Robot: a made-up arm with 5 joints. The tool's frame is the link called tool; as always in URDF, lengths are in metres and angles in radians. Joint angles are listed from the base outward.
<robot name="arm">
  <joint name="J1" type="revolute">
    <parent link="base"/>
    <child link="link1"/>
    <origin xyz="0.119 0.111 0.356" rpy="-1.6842 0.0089 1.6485"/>
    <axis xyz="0 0 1"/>
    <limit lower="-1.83" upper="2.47"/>
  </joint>
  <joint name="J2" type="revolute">
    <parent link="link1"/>
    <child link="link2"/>
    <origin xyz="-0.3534 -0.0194 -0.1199" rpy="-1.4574 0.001 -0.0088"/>
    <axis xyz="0 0 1"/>
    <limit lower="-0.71" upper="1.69"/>
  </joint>
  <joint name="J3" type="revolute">
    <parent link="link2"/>
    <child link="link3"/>
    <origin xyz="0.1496 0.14 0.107" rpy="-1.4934 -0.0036 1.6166"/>
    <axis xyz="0 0 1"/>
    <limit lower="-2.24" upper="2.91"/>
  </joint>
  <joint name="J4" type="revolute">
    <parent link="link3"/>
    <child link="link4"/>
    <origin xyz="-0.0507 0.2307 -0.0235" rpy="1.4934 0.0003 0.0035"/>
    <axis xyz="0 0 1"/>
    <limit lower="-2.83" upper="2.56"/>
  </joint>
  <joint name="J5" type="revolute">
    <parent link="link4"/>
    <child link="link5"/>
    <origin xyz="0.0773 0.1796 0.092" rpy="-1.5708 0 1.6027"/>
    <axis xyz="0 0 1"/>
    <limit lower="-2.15" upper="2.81"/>
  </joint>
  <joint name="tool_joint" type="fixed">
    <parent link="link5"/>
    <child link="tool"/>
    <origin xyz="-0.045 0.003 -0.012" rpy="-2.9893 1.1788 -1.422"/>
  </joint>
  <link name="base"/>
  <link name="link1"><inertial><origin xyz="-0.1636 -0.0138 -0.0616"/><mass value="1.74"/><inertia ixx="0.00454" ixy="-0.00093" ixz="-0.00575" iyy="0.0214" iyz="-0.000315" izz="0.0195"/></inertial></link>
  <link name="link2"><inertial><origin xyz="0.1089 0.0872 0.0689"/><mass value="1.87"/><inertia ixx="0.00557" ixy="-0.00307" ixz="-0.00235" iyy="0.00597" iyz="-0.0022" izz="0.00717"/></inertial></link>
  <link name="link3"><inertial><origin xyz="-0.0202 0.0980 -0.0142"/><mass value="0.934"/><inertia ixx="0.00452" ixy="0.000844" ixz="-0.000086" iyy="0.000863" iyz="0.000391" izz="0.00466"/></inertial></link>
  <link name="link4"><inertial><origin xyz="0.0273 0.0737 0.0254"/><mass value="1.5"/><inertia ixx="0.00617" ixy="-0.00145" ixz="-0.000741" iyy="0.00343" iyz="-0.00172" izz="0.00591"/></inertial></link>
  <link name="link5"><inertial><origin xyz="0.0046 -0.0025 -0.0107"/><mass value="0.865"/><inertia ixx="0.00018" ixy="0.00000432" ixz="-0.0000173" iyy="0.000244" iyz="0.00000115" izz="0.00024"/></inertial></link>
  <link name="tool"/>
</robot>
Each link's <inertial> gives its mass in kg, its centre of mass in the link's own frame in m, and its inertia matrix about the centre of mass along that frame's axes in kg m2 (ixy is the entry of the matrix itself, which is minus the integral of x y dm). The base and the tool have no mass. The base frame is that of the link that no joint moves.
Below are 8 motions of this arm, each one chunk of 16 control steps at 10 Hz.
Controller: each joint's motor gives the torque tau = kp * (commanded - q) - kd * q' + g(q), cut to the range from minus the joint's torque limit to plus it. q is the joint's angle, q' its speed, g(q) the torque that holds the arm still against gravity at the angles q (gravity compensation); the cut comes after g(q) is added. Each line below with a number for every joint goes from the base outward.
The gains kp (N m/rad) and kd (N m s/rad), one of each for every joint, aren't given. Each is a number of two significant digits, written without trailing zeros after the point. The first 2 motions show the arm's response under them.
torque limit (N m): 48 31 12 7 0.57
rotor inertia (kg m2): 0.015 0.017 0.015 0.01 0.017
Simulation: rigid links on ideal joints. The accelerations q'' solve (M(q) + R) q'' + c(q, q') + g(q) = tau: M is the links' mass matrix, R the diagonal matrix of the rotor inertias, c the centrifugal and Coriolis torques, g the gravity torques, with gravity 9.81 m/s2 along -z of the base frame. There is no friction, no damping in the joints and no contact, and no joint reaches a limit. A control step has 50 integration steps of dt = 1/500 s. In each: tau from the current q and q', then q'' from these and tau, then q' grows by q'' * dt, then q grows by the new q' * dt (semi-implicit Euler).
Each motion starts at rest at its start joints. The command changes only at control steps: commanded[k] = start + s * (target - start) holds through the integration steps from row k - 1 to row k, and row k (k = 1, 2, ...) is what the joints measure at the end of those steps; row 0 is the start. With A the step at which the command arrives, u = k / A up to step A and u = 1 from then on. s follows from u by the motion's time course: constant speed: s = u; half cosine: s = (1 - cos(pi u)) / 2; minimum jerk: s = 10 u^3 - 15 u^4 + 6 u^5; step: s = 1 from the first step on.
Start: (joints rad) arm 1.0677 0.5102 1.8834 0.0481 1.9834
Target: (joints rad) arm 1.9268 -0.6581 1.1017 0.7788 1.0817
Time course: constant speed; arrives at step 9
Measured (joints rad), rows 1 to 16:
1: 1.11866 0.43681 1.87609 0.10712 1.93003
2: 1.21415 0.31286 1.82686 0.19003 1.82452
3: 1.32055 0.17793 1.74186 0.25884 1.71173
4: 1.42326 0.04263 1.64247 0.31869 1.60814
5: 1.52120 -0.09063 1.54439 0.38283 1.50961
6: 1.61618 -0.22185 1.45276 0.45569 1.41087
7: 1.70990 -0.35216 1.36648 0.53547 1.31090
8: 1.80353 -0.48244 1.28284 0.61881 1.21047
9: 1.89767 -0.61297 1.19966 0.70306 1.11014
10: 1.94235 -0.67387 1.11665 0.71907 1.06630
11: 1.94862 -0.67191 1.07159 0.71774 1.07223
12: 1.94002 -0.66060 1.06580 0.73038 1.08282
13: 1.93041 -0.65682 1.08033 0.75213 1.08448
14: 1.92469 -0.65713 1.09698 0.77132 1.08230
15: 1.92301 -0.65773 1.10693 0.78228 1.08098
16: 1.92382 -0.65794 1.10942 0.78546 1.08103
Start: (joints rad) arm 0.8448 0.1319 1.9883 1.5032 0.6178
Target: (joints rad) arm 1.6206 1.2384 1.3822 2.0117 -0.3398
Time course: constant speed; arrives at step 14
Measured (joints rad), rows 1 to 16:
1: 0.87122 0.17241 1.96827 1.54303 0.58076
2: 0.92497 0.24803 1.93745 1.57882 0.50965
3: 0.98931 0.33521 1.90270 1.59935 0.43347
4: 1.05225 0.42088 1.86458 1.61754 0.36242
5: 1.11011 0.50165 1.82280 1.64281 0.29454
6: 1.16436 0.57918 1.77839 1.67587 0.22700
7: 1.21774 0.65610 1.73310 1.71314 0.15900
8: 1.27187 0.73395 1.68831 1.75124 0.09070
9: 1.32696 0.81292 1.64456 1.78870 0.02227
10: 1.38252 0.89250 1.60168 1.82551 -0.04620
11: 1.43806 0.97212 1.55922 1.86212 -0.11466
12: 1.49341 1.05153 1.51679 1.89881 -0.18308
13: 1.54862 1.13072 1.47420 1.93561 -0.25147
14: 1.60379 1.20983 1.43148 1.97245 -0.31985
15: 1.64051 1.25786 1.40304 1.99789 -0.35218
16: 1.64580 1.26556 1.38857 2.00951 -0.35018
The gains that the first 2 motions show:
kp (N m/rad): 91 28 14 7.9 3.4
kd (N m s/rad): 7 2.5 2.1 1.2 0.27
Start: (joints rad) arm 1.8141 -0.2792 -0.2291 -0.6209 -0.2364
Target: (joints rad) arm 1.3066 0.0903 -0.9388 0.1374 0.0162
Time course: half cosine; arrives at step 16
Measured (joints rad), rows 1 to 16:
1: 1.81113 -0.27863 -0.23077 -0.61831 -0.23503
2: 1.80033 -0.27477 -0.23853 -0.60821 -0.22984
3: 1.77992 -0.26390 -0.25694 -0.58692 -0.21973
4: 1.75071 -0.24425 -0.28808 -0.55273 -0.20506
5: 1.71410 -0.21660 -0.33155 -0.50591 -0.18663
6: 1.67156 -0.18309 -0.38538 -0.44831 -0.16526
7: 1.62473 -0.14602 -0.44699 -0.38262 -0.14182
8: 1.57539 -0.10736 -0.51373 -0.31187 -0.11721
9: 1.52540 -0.06870 -0.58298 -0.23908 -0.09237
10: 1.47665 -0.03144 -0.65218 -0.16720 -0.06824
11: 1.43100 0.00310 -0.71880 -0.09902 -0.04574
12: 1.39022 0.03366 -0.78036 -0.03711 -0.02571
13: 1.35588 0.05913 -0.83456 0.01631 -0.00890
14: 1.32936 0.07858 -0.87928 0.05940 0.00404
15: 1.31171 0.09141 -0.91277 0.09075 0.01261
16: 1.30368 0.09728 -0.93364 0.10942 0.01648

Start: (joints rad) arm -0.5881 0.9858 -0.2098 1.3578 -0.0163
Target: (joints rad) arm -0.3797 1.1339 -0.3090 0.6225 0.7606
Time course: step
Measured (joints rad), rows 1 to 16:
1: -0.49725 1.06643 -0.18412 1.07913 0.13790
2: -0.38623 1.13133 -0.24712 0.82283 0.54937
3: -0.33505 1.15348 -0.31501 0.69754 0.81301
4: -0.33964 1.15120 -0.33406 0.64758 0.82499
5: -0.36750 1.14111 -0.32832 0.62876 0.77366
6: -0.38954 1.13375 -0.32076 0.61848 0.75180
7: -0.39522 1.13151 -0.31700 0.61295 0.75419
8: -0.38919 1.13240 -0.31500 0.61298 0.75975
9: -0.38069 1.13381 -0.31262 0.61715 0.76158
10: -0.37578 1.13440 -0.30986 0.62214 0.76128
11: -0.37546 1.13421 -0.30778 0.62520 0.76079
12: -0.37764 1.13385 -0.30713 0.62560 0.76058
13: -0.37987 1.13368 -0.30766 0.62430 0.76053
14: -0.38088 1.13374 -0.30861 0.62274 0.76053
15: -0.38074 1.13387 -0.30931 0.62183 0.76055
16: -0.38010 1.13396 -0.30952 0.62172 0.76059

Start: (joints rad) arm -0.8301 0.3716 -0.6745 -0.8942 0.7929
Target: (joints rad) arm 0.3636 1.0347 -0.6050 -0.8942 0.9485
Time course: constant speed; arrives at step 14
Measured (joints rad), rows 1 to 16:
1: -0.78734 0.38417 -0.69762 -0.91405 0.79761
2: -0.70569 0.42160 -0.70825 -0.93054 0.80833
3: -0.61152 0.48033 -0.69948 -0.92684 0.82135
4: -0.51826 0.54806 -0.68509 -0.91009 0.83387
5: -0.42912 0.61191 -0.67336 -0.89236 0.84531
6: -0.34305 0.66569 -0.66502 -0.88141 0.85622
7: -0.25832 0.71057 -0.65840 -0.87883 0.86715
8: -0.17381 0.75146 -0.65240 -0.88194 0.87825
9: -0.08915 0.79298 -0.64685 -0.88686 0.88944
10: -0.00433 0.83745 -0.64195 -0.89079 0.90061
11: 0.08058 0.88484 -0.63771 -0.89271 0.91172
12: 0.16560 0.93386 -0.63386 -0.89293 0.92280
13: 0.25077 0.98307 -0.62997 -0.89237 0.93389
14: 0.33611 1.03162 -0.62573 -0.89182 0.94499
15: 0.39413 1.06666 -0.59615 -0.87476 0.95149
16: 0.41286 1.07412 -0.56569 -0.85427 0.95261

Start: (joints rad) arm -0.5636 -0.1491 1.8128 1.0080 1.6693
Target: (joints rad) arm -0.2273 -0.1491 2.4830 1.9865 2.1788
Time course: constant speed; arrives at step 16
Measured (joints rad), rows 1 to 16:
1: -0.54859 -0.15038 1.82798 1.03600 1.68716
2: -0.52645 -0.15075 1.85671 1.07843 1.72051
3: -0.50449 -0.15044 1.89271 1.12947 1.75565
4: -0.48395 -0.15008 1.93326 1.18716 1.78827
5: -0.46401 -0.14976 1.97637 1.24882 1.81960
6: -0.44388 -0.14946 2.02030 1.31176 1.85101
7: -0.42325 -0.14922 2.06387 1.37434 1.88274
8: -0.40220 -0.14907 2.10667 1.43604 1.91462
9: -0.38098 -0.14901 2.14881 1.49706 1.94651
10: -0.35976 -0.14898 2.19061 1.55780 1.97837
11: -0.33863 -0.14897 2.23236 1.61858 2.01023
12: -0.31757 -0.14892 2.27421 1.67950 2.04207
13: -0.29654 -0.14885 2.31619 1.74054 2.07391
14: -0.27551 -0.14874 2.35825 1.80161 2.10574
15: -0.25446 -0.14861 2.40036 1.86268 2.13759
16: -0.23340 -0.14847 2.44246 1.92371 2.16943

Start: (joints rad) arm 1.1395 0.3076 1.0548 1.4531 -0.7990
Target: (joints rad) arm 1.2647 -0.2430 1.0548 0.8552 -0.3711
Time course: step
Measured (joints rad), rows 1 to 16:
1: 1.19852 0.03854 1.10094 1.32515 -0.62683
2: 1.25227 -0.23801 1.10305 1.08258 -0.37898
3: 1.27955 -0.29836 1.06045 0.91496 -0.31970
4: 1.28371 -0.26783 1.02309 0.84203 -0.35138
5: 1.27712 -0.24432 1.01564 0.82609 -0.37476
6: 1.26924 -0.23996 1.02840 0.83447 -0.37647
7: 1.26410 -0.24179 1.04487 0.84764 -0.37225
8: 1.26215 -0.24298 1.05588 0.85680 -0.37041
9: 1.26238 -0.24311 1.05996 0.86024 -0.37062
10: 1.26345 -0.24301 1.05944 0.85969 -0.37107
11: 1.26444 -0.24300 1.05722 0.85759 -0.37118
12: 1.26498 -0.24302 1.05524 0.85570 -0.37113
13: 1.26509 -0.24303 1.05420 0.85468 -0.37109
14: 1.26497 -0.24301 1.05401 0.85446 -0.37109
15: 1.26481 -0.24300 1.05426 0.85469 -0.37110
16: 1.26469 -0.24300 1.05460 0.85500 -0.37110

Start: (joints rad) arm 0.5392 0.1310 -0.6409 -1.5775 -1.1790
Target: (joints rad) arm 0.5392 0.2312 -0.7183 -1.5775 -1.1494
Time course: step
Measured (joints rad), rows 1 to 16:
1: 0.54076 0.15954 -0.66156 -1.60312 -1.16340
2: 0.53964 0.20312 -0.68960 -1.60033 -1.14883
3: 0.53849 0.23842 -0.71056 -1.58042 -1.14614
4: 0.53842 0.25631 -0.72203 -1.56317 -1.14783
5: 0.53882 0.25731 -0.72559 -1.55654 -1.14900
6: 0.53911 0.24788 -0.72450 -1.55987 -1.14926
7: 0.53915 0.23584 -0.72165 -1.56830 -1.14934
8: 0.53911 0.22684 -0.71890 -1.57672 -1.14948
9: 0.53912 0.22311 -0.71711 -1.58201 -1.14958
10: 0.53918 0.22396 -0.71649 -1.58344 -1.14958
11: 0.53923 0.22723 -0.71680 -1.58204 -1.14950
12: 0.53925 0.23069 -0.71755 -1.57948 -1.14941
13: 0.53924 0.23295 -0.71829 -1.57719 -1.14935
14: 0.53922 0.23363 -0.71873 -1.57595 -1.14934
15: 0.53920 0.23311 -0.71883 -1.57580 -1.14935
16: 0.53919 0.23208 -0.71869 -1.57636 -1.14938

